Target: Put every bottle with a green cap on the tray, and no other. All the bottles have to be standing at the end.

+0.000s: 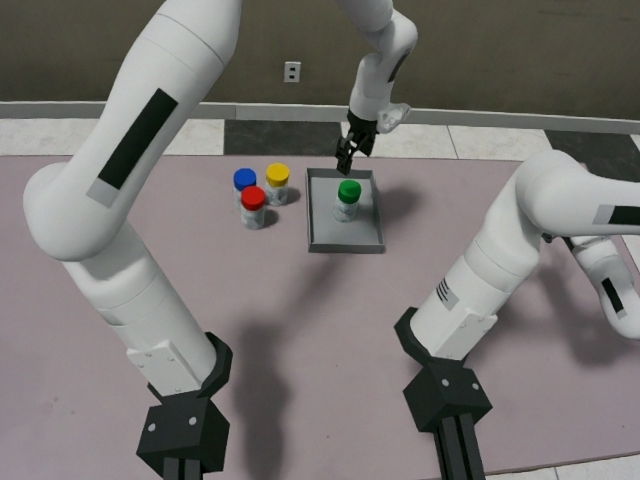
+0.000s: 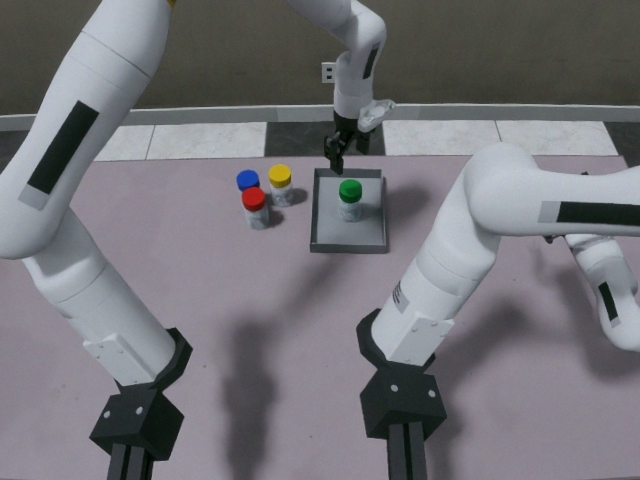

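Note:
A green-capped bottle (image 1: 346,201) (image 2: 350,200) stands upright on the grey tray (image 1: 345,248) (image 2: 348,249). A red-capped bottle (image 1: 253,207) (image 2: 255,208), a blue-capped bottle (image 1: 244,180) (image 2: 248,180) and a yellow-capped bottle (image 1: 277,184) (image 2: 280,184) stand close together left of the tray. The red-capped bottle partly hides the blue-capped one. My left gripper (image 1: 355,157) (image 2: 349,159) is open and empty, above the tray's back edge, apart from the green-capped bottle. My right gripper (image 1: 549,237) (image 2: 550,238) is far right, mostly hidden behind its own arm; its fingers cannot be made out.
The pinkish mat (image 1: 330,361) (image 2: 310,361) lies under the tray and bottles. A tiled floor strip (image 1: 413,142) (image 2: 439,138) and a wall (image 1: 480,62) (image 2: 491,56) with an outlet (image 1: 292,71) (image 2: 328,72) are behind it. My right arm's bent links hang over the mat's right side.

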